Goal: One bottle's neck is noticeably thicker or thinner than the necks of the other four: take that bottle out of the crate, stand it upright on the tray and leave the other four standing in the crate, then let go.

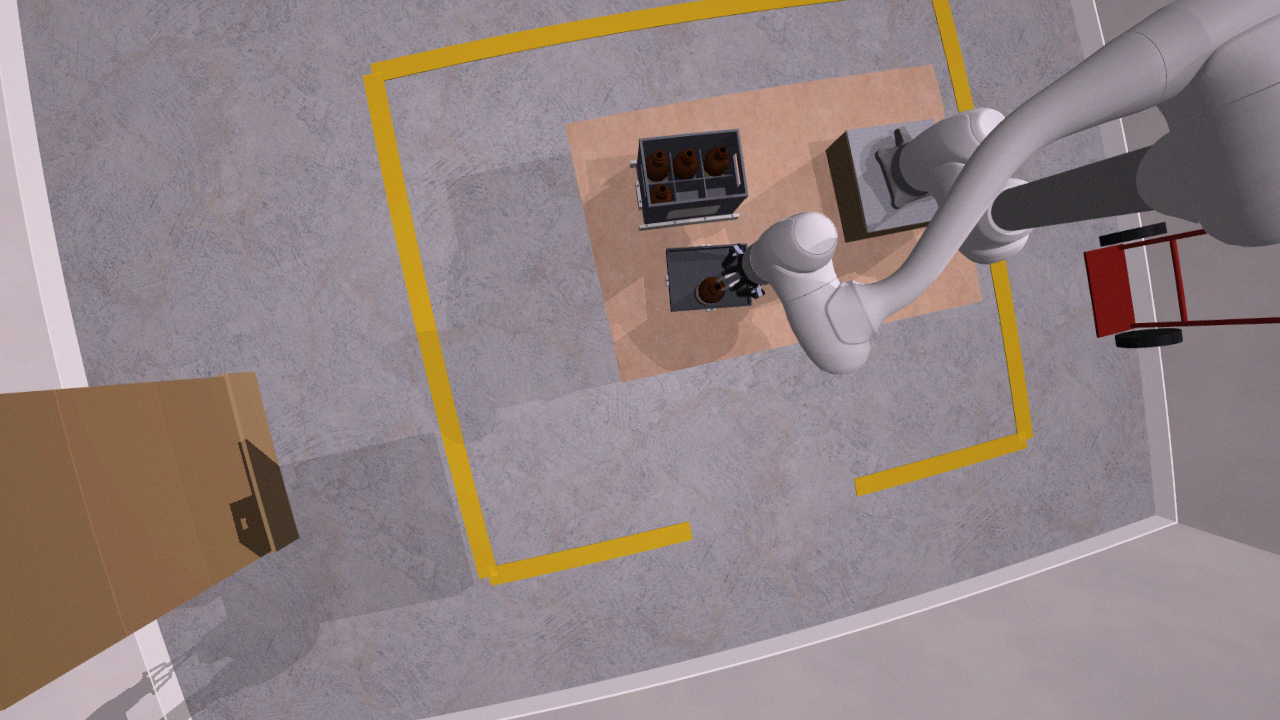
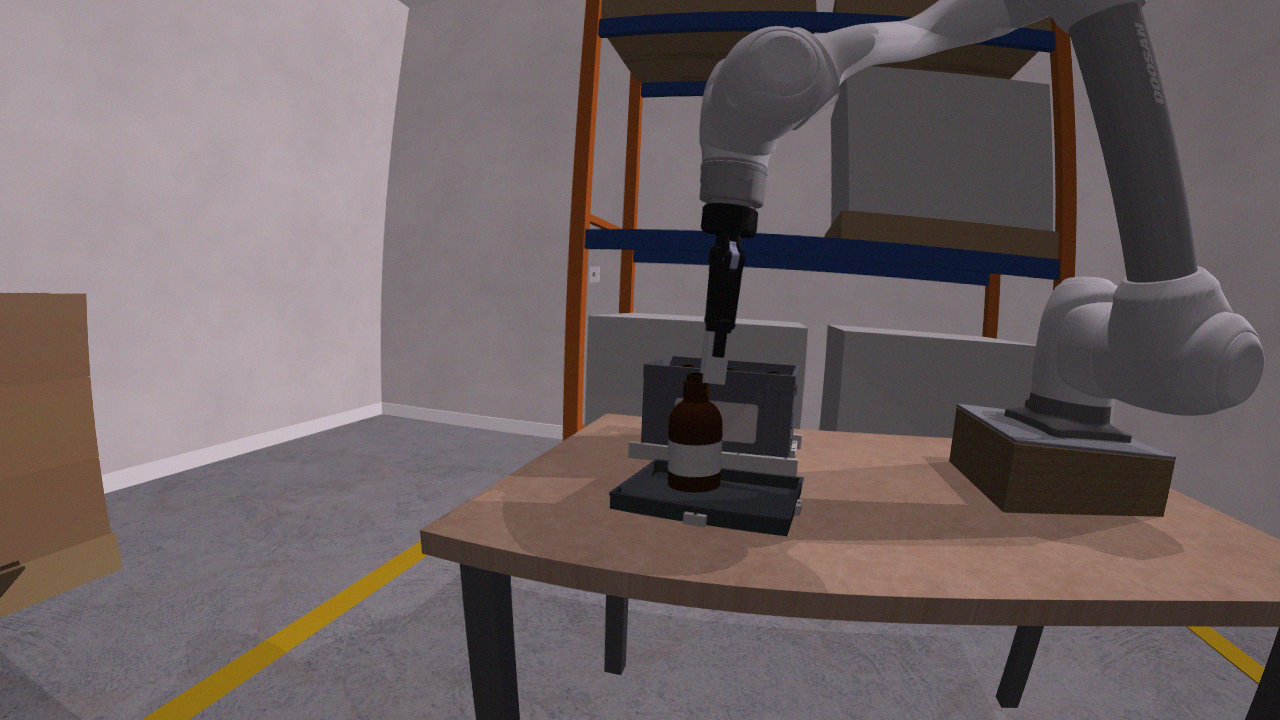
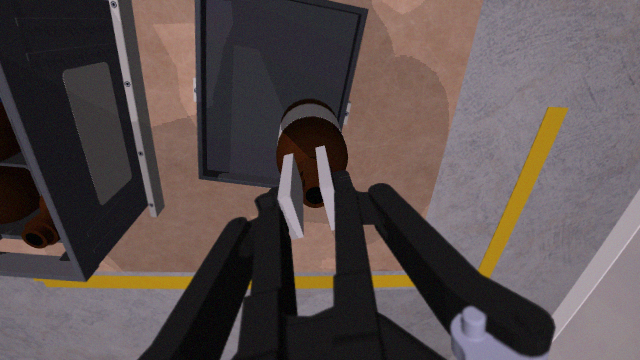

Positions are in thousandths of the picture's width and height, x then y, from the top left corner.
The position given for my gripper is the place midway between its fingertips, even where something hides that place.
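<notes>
My gripper (image 2: 556,530) is there for me to see, and image 1 shows me the gripper (image 1: 565,394) too, as does image 3, where I find the gripper (image 3: 484,465). I also see a bottle (image 3: 63,643). And in image 2 I see a bottle (image 2: 543,590).
</notes>
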